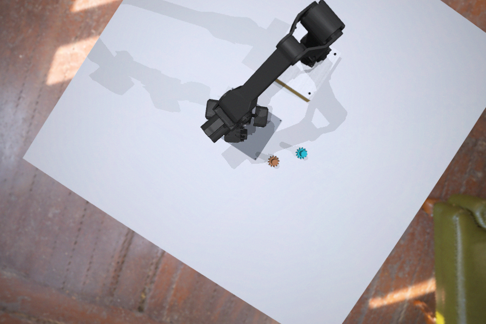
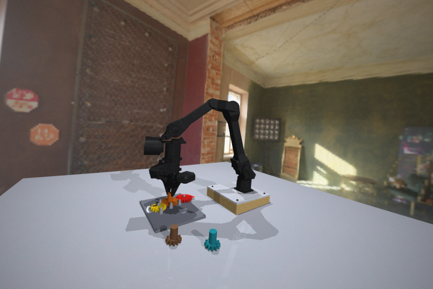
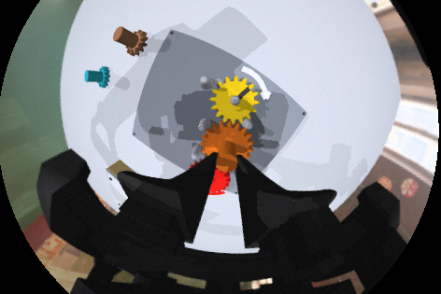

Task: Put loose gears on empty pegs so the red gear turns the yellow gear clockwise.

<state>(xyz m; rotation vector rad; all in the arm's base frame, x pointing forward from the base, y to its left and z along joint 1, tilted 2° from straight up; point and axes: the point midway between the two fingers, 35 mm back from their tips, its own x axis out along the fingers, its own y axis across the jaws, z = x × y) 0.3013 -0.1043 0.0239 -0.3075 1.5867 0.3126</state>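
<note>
Right now the orange gear is 1 cm below my gripper tip. Round my gripper tip: brown gear (19 cm to the left, 7 cm ahead, 2 cm below); red gear (6 cm behind, 2 cm below); yellow gear (5 cm ahead, 2 cm to the left, 2 cm below).
</note>
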